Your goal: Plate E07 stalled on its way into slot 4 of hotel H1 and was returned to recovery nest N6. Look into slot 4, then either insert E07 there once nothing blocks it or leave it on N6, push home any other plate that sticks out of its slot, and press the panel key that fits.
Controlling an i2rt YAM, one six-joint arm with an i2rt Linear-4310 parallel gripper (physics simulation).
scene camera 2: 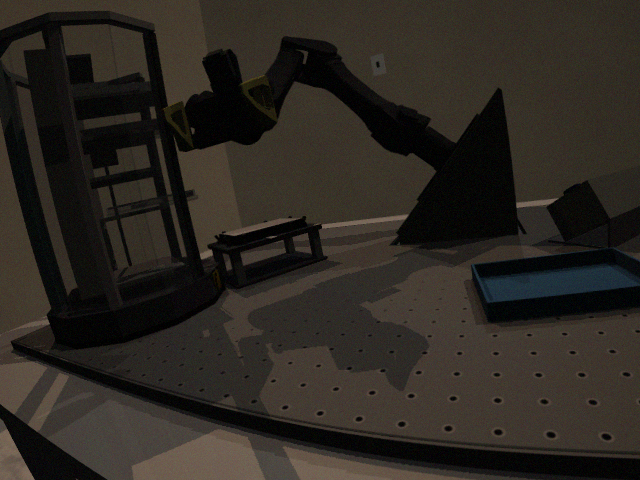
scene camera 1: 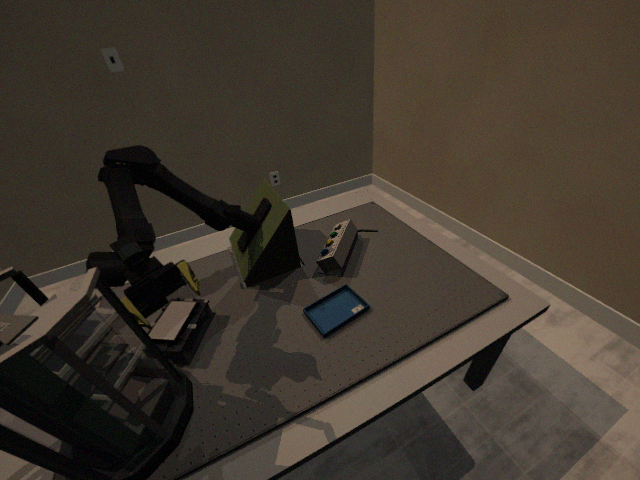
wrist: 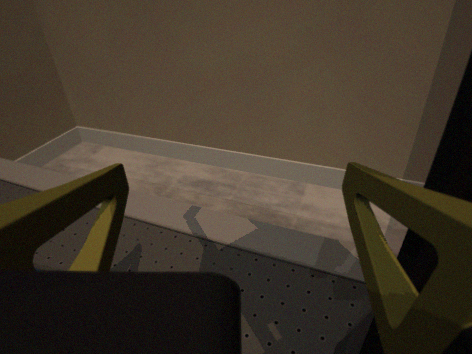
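Where they show: gripper, fingertip midpoint: point(scene camera 2: 201, 102) point(scene camera 1: 175, 309) point(wrist: 235, 175); arm's base at its link origin: point(scene camera 2: 451, 160) point(scene camera 1: 254, 225).
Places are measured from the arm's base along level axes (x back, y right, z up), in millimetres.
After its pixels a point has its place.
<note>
Plate E07, a pale flat plate point(scene camera 1: 174, 320) {x -250, y 294, z -50 mm} point(scene camera 2: 263, 228) {x -267, y 277, z -51 mm}, lies on the low dark nest point(scene camera 1: 186, 352) {x -328, y 285, z -94 mm} point(scene camera 2: 236, 268) {x -335, y 290, z -95 mm} beside the hotel. The hotel, a tall dark frame with clear sides point(scene camera 1: 180, 408) {x -469, y 302, z -85 mm} point(scene camera 2: 139, 322) {x -499, y 311, z -107 mm}, stands at the left. In scene view 2 a thin clear plate point(scene camera 2: 192, 194) {x -357, y 321, z 23 mm} sticks out past its front post at a low level; its slot number is not readable. The inside of slot 4 cannot be made out. My gripper point(scene camera 1: 173, 308) {x -408, y 225, z 122 mm} point(scene camera 2: 232, 135) point(wrist: 235, 175) {x -408, y 225, z 122 mm} is open and empty, high above the nest, next to the hotel's upper part. The panel point(scene camera 1: 338, 253) {x -232, y -203, z -54 mm} has blue, yellow, green and pale keys.
A blue tray point(scene camera 1: 330, 312) {x -376, y -95, z -122 mm} point(scene camera 2: 558, 304) {x -432, y -99, z -115 mm} lies near the middle of the perforated board. The arm is mounted on a large wedge point(scene camera 1: 279, 253) {x -142, y -36, z -43 mm} point(scene camera 2: 475, 191) {x -142, y -39, z -51 mm} between nest and panel. A dark upright shape point(wrist: 450, 180) {x -393, y 297, z 145 mm} fills the right edge of the wrist view.
</note>
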